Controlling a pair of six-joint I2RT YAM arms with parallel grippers.
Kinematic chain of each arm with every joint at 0, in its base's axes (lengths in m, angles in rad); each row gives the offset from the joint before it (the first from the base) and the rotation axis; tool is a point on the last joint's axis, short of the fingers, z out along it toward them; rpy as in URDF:
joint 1: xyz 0 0 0.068 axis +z
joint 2: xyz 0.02 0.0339 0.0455 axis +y
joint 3: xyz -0.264 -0.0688 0 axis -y
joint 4: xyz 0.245 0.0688 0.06 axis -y
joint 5: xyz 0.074 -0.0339 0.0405 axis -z
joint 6: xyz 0.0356 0 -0.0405 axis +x
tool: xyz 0 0 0 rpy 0 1.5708 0
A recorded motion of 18 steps. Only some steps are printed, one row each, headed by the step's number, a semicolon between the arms.
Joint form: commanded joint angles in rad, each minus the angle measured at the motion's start. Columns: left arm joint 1, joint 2, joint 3, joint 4, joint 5, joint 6; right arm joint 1, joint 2, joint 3, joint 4, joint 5, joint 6.
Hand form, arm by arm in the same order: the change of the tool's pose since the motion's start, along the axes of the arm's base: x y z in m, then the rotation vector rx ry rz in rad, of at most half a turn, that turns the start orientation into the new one. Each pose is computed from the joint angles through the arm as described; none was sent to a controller.
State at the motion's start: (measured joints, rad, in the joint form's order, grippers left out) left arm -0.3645 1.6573 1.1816 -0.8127 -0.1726 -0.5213; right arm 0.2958 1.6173 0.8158 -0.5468 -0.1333 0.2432
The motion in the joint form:
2: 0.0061 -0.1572 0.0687 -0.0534 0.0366 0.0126; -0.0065 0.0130 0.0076 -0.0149 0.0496 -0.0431
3: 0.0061 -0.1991 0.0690 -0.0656 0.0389 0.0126; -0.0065 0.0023 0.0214 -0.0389 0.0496 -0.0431
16: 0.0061 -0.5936 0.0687 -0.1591 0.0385 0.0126; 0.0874 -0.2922 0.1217 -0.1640 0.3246 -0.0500
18: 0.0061 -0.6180 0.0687 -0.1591 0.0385 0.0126; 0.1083 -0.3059 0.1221 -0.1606 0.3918 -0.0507
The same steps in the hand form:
2: -0.0156 0.0065 0.0634 -0.0881 -0.1490 -0.0187; 0.0016 -0.0032 -0.0020 -0.0596 -0.0016 0.0249
3: -0.0233 0.0094 0.0745 -0.1003 -0.1765 -0.0201; 0.0020 -0.0031 0.0034 -0.0594 -0.0021 0.0249
16: -0.1120 0.0426 0.1585 -0.2026 -0.4592 -0.0247; -0.0179 0.0058 0.0991 -0.2226 -0.3397 0.0227
18: -0.1179 0.0448 0.1628 -0.2109 -0.4822 -0.0250; -0.0203 0.0080 0.1031 -0.2731 -0.3771 0.0172

